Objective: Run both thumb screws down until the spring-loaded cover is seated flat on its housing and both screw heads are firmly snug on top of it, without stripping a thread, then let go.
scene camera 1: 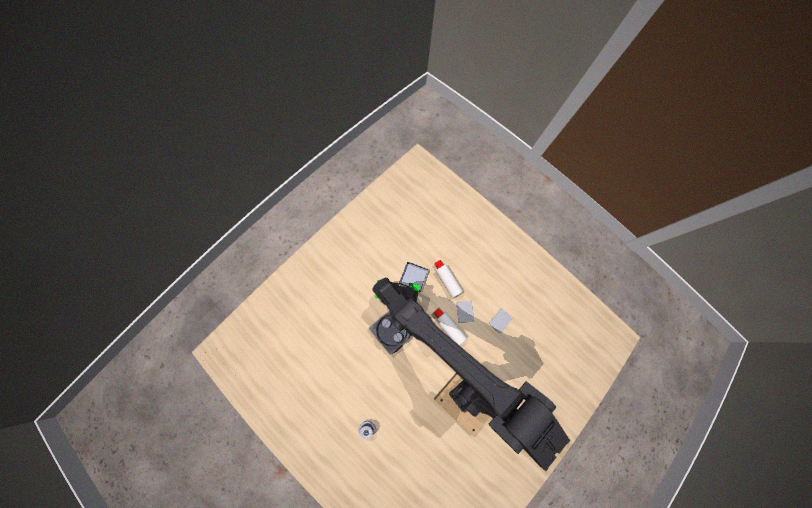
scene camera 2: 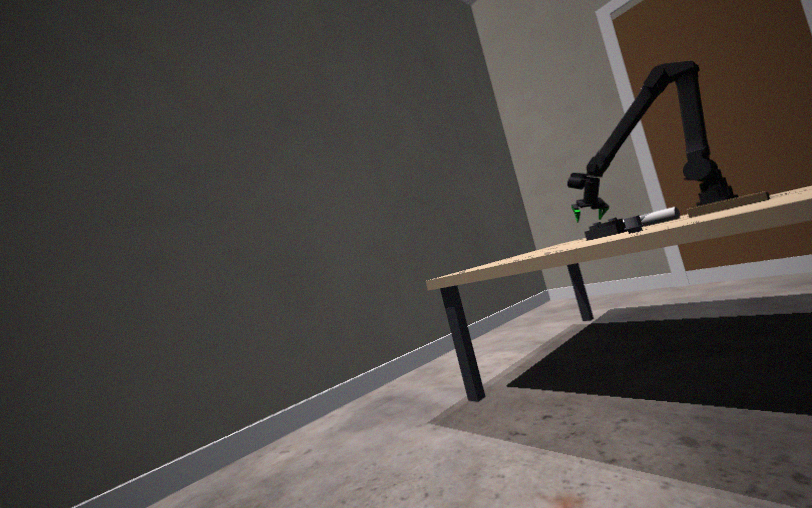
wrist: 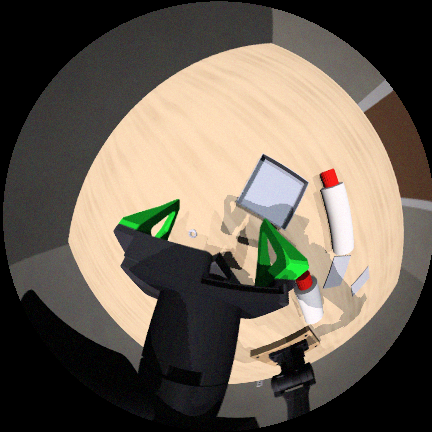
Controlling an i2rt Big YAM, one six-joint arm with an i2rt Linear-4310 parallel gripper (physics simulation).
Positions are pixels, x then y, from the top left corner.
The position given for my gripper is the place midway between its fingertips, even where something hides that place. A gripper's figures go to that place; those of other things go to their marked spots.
My gripper point(wrist: 220, 212): 16 cm from the lens. A grey square plate point(wrist: 273, 191) is 25 cm from the lens.
